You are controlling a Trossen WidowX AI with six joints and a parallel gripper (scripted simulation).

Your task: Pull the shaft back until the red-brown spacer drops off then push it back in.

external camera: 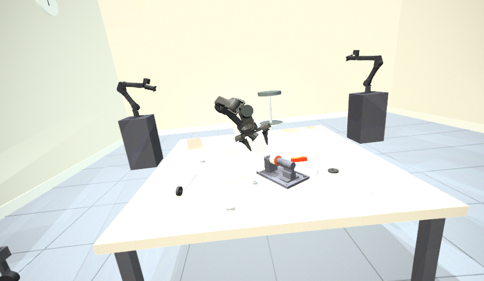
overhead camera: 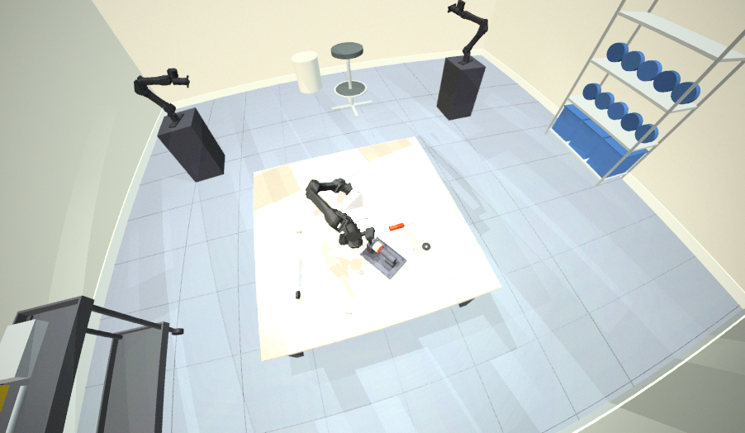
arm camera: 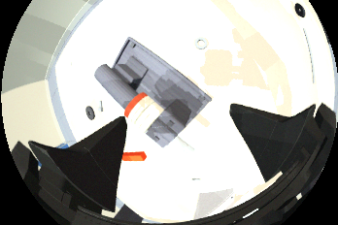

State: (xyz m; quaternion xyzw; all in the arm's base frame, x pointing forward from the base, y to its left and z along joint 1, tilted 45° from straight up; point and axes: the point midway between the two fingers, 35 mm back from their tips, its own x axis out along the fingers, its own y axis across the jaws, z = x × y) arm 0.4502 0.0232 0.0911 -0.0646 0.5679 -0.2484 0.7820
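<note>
My gripper tip is now 3 cm past the pale shaft, 7 cm to the right of it and 7 cm above it. The rest, counted from my gripper tip: thin rod: 3 cm behind, 37 cm to the right, 15 cm below; then cream spacer: 1 cm ahead, 9 cm to the left, 7 cm below; then red-brown spacer: 2 cm ahead, 9 cm to the left, 7 cm below.
</note>
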